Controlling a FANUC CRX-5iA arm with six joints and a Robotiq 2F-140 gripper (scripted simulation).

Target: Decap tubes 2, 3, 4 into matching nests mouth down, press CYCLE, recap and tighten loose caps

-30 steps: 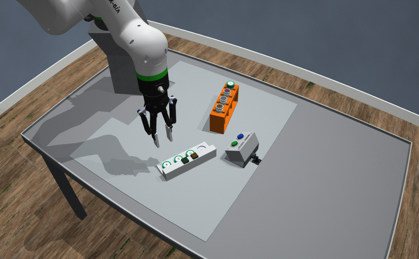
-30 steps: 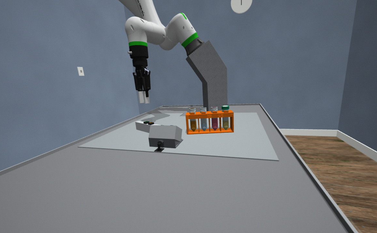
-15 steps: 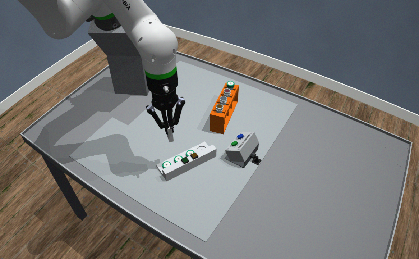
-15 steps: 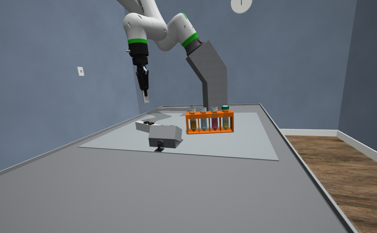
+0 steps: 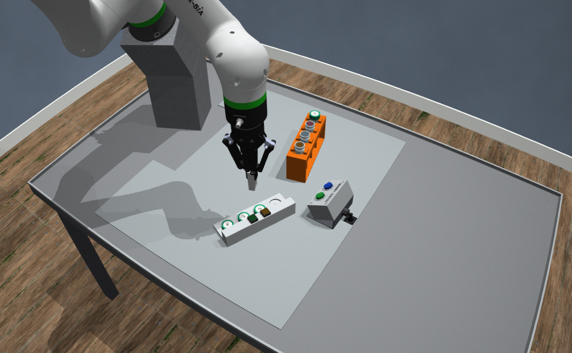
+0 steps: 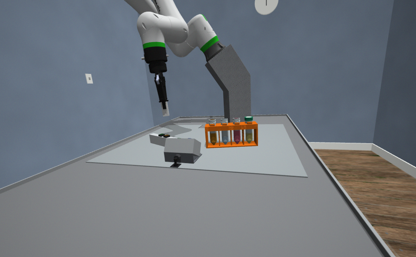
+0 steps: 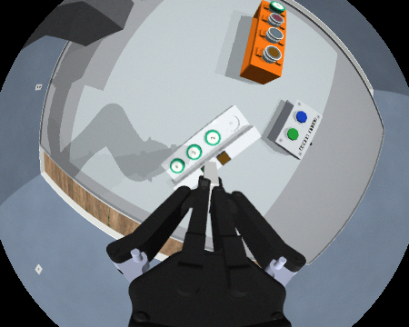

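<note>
Right now the blue key is 17 cm ahead of my hand, 14 cm to the left of it and 11 cm below it. Also, from my hand: grey key box (18 cm ahead, 11 cm to the left, 12 cm below); tube (5 cm ahead, 22 cm to the left, 12 cm below); green key (16 cm ahead, 10 cm to the left, 11 cm below).
</note>
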